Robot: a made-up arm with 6 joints.
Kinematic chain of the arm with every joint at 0, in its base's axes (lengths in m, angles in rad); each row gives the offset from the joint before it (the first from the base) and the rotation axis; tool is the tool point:
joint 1: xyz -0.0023 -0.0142 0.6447 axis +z
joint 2: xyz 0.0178 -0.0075 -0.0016 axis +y
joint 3: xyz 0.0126 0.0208 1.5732 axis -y
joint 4: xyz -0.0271 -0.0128 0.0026 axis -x
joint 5: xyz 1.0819 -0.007 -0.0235 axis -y
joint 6: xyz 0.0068 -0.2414 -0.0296 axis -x
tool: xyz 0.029 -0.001 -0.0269
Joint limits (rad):
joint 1: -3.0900..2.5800
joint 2: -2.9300..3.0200
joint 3: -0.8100..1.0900
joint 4: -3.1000..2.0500
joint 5: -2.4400..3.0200
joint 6: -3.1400..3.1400
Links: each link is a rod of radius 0.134 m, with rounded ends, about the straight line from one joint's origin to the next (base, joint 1, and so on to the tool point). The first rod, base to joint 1, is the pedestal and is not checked.
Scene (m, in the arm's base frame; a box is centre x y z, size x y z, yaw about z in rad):
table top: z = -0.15
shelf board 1: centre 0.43 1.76 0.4 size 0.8 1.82 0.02 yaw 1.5
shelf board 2: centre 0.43 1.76 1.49 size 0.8 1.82 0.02 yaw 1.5
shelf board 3: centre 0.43 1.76 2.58 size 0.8 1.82 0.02 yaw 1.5
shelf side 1: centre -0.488 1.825 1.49 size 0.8 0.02 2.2 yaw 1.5
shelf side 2: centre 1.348 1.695 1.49 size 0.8 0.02 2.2 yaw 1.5
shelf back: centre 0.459 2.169 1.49 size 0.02 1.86 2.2 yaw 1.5
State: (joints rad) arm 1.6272 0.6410 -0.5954 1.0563 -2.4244 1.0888
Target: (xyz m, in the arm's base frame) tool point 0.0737 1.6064 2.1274
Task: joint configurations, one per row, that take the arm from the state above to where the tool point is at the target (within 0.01 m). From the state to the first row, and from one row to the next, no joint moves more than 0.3 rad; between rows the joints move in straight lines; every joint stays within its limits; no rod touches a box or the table.
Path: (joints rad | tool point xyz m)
1: 1.6640 0.6127 -0.6383 0.7999 -2.3747 1.1033 | 0.0676 1.4217 1.0311
2: 1.7008 0.5844 -0.6812 0.5434 -2.3249 1.1177 | 0.0695 1.3226 1.0313
3: 1.7376 0.5560 -0.7242 0.2870 -2.2752 1.1322 | 0.0634 1.2132 1.0297
4: 1.7744 0.5277 -0.7671 0.0305 -2.2255 1.1467 | 0.0477 1.0965 1.0278
5: 1.8111 0.4994 -0.8100 -0.2259 -2.1757 1.1612 | 0.0220 0.9758 1.0273
6: 1.7834 0.3938 -0.7178 0.0395 -2.2265 1.1466 | 0.0407 1.0838 1.1870
7: 1.7557 0.2883 -0.6255 0.3050 -2.2773 1.1321 | 0.0516 1.1525 1.3924
8: 1.7281 0.1827 -0.5333 0.5705 -2.3282 1.1176 | 0.0544 1.1668 1.6304
9: 1.7004 0.0772 -0.4410 0.8359 -2.3790 1.1030 | 0.0481 1.1182 1.8822
10: 1.6727 -0.0284 -0.3488 1.1014 -2.4298 1.0885 | 0.0310 1.0052 2.1274
11: 1.6371 0.1669 -0.1047 1.1241 -2.4349 1.0937 | 0.0412 1.3123 2.1569
12: 1.6015 0.3622 0.1394 1.1468 -2.4400 1.0989 | 0.0737 1.6063 2.1275

